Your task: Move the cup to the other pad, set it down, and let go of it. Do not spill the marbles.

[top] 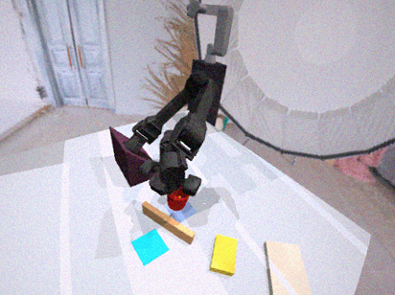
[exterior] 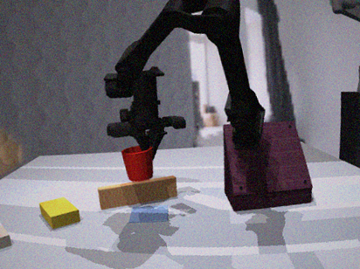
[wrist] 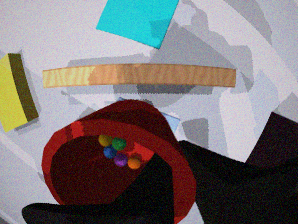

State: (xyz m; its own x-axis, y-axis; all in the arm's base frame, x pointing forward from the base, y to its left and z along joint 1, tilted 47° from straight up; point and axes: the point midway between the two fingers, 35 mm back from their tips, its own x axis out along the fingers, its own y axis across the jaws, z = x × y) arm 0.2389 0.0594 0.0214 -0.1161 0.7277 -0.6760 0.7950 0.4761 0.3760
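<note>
Now: the cyan pad 8 cm ahead of my gripper tip, 10 cm to the right of it and 13 cm below it. Also, from my gripper tip: wooden bar: 4 cm ahead, 3 cm to the right, 10 cm below; red cup: 2 cm ahead, 2 cm to the left; pale blue pad: 5 cm to the left, 13 cm below.
</note>
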